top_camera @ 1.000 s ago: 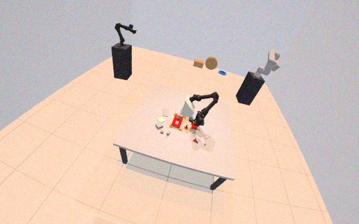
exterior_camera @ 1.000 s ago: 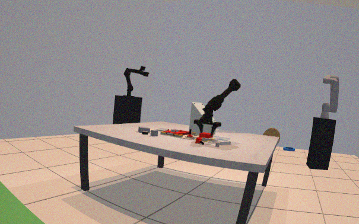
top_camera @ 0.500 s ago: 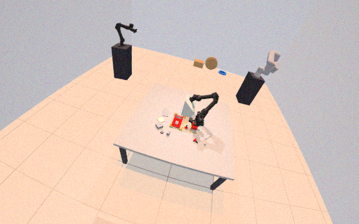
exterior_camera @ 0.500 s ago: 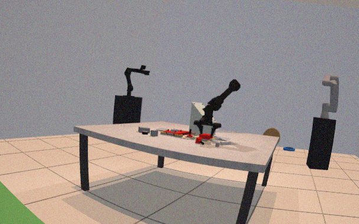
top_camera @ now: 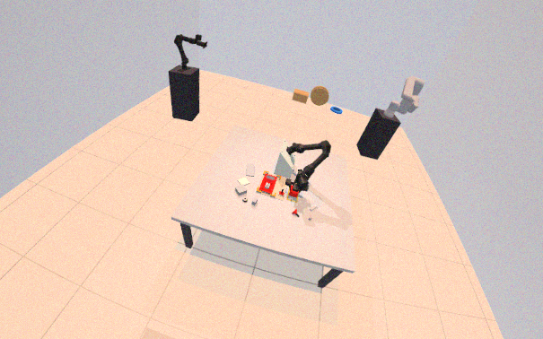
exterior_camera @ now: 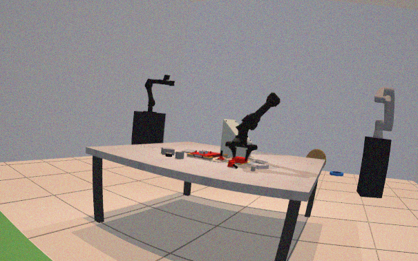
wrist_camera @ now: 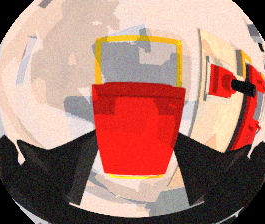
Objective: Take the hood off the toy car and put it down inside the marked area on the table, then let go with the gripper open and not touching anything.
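Now: the red hood right at my gripper tip.
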